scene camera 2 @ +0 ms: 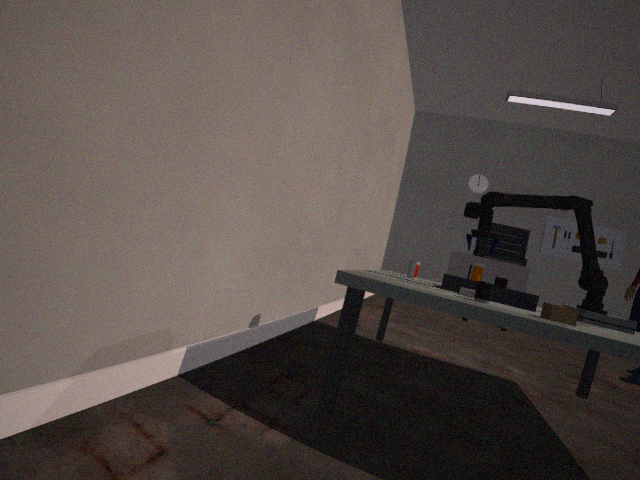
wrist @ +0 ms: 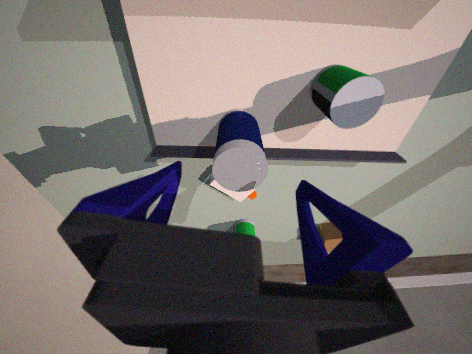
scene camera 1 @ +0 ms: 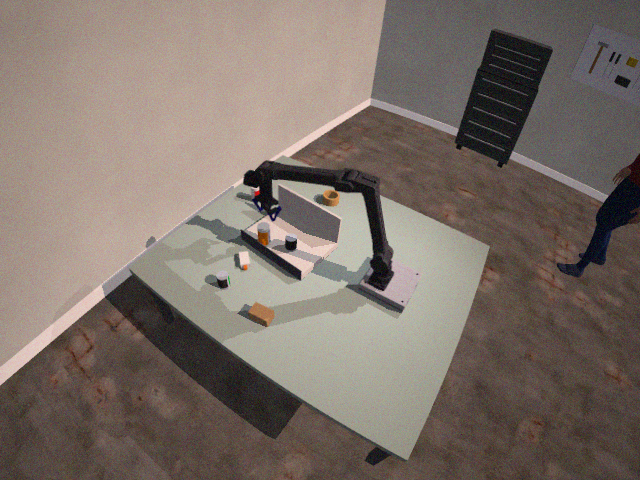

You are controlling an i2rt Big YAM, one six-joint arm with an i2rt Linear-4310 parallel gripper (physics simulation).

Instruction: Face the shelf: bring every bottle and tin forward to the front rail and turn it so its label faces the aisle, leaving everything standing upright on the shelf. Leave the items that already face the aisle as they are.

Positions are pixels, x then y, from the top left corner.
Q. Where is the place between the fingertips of my gripper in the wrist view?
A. At 241, 177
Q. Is my gripper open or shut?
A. Open.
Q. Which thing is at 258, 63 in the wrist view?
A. A shelf.
